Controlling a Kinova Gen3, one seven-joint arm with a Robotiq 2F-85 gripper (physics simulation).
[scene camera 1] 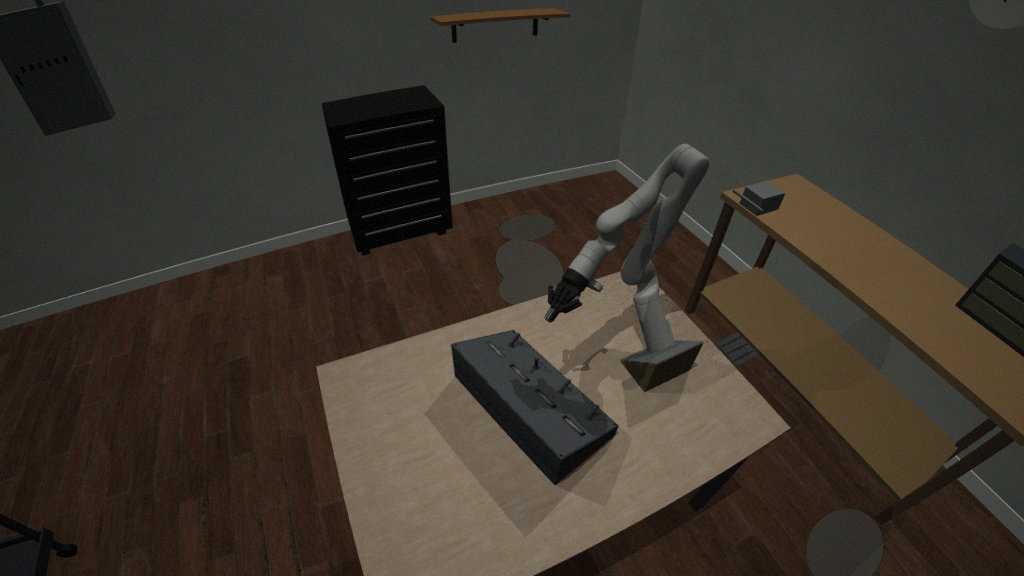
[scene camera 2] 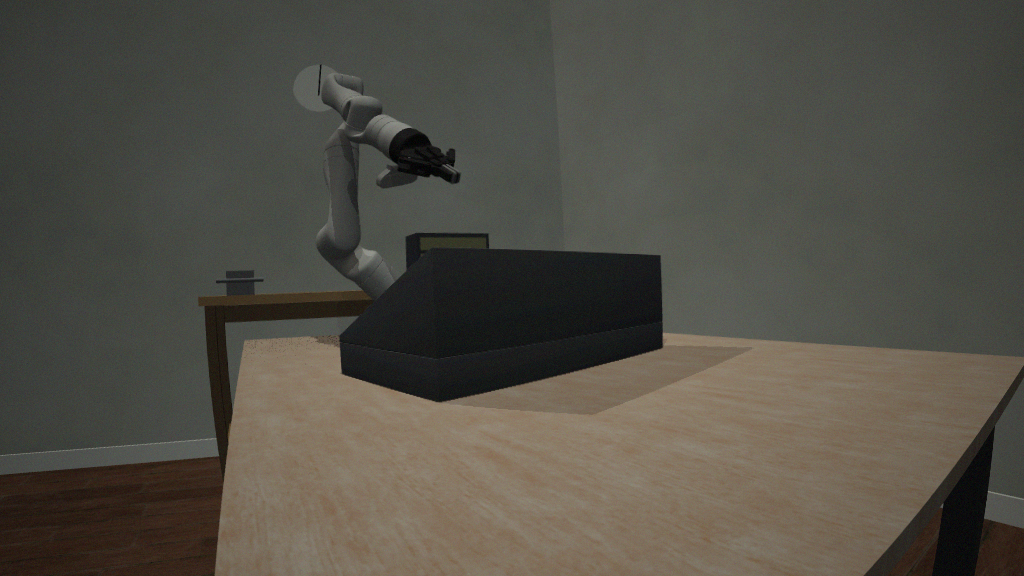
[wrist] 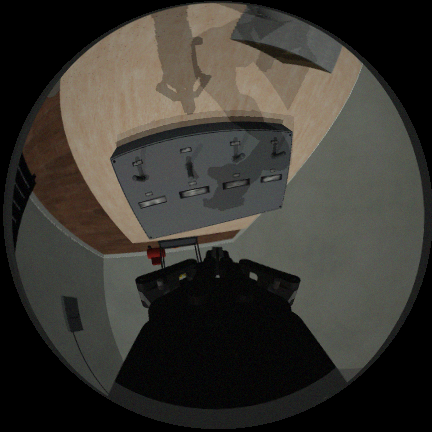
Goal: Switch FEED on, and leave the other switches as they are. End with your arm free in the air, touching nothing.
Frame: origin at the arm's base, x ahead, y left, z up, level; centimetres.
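Where they show: gripper, fingertip midpoint: (scene camera 1: pixel 547 320) (scene camera 2: pixel 457 178) (wrist: pixel 216 252); arm's base, link origin: (scene camera 1: pixel 660 347).
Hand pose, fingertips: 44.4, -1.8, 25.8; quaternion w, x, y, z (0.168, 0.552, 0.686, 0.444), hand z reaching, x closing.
Observation:
Things, the pixels of their top centre, and the offset from my fingertips, as dx, dy, dz. Level surfaces: height alone.
- leftmost switch, top centre: (wrist: pixel 136 183) +5.3, -12.1, -17.9
- third switch, top centre: (wrist: pixel 241 161) -3.7, +10.2, -17.9
- rightmost switch, top centre: (wrist: pixel 282 158) -8.2, +21.3, -17.9
- second switch, top centre: (wrist: pixel 190 177) (scene camera 1: pixel 536 357) +2.0, -0.5, -16.9
- table, surface height: dz -30.8
The dark grey sloped switch box (scene camera 1: pixel 501 390) (scene camera 2: pixel 544 300) (wrist: pixel 210 217) sits on the table. Several toggle switches stand in a row on its face, with slotted windows below them. In the wrist view, the leftmost switch (wrist: pixel 140 177), the third switch (wrist: pixel 238 157) and the rightmost switch (wrist: pixel 278 152) look alike. The second switch (scene camera 1: pixel 535 363) (wrist: pixel 190 169) from the left leans differently. The labels are too small to read, so I cannot tell which is FEED. My gripper (scene camera 1: pixel 549 315) (scene camera 2: pixel 453 177) (wrist: pixel 216 252) is shut and empty, in the air above the box's level, apart from it.
The table (scene camera 1: pixel 386 458) (scene camera 2: pixel 572 494) (wrist: pixel 95 95) carries the arm's wedge base (scene camera 1: pixel 662 363) (wrist: pixel 295 47). A wooden workbench (scene camera 1: pixel 859 250) stands at the right, a black drawer cabinet (scene camera 1: pixel 390 171) at the back. A wall shelf (scene camera 1: pixel 501 16) hangs above.

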